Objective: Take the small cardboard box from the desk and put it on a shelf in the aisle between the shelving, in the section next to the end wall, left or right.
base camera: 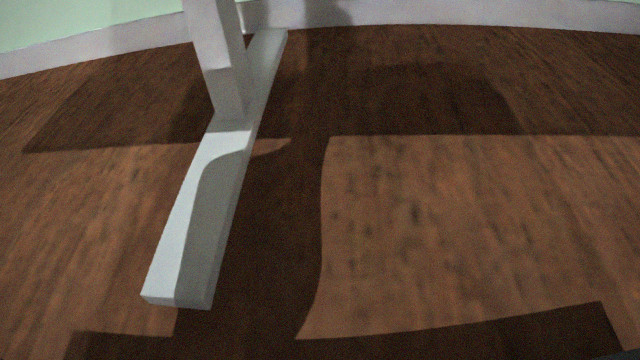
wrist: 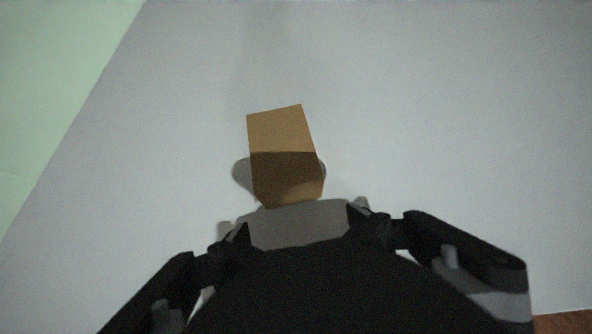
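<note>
I can see a small cardboard box here and a white desk, and my gripper's in sight too.
</note>
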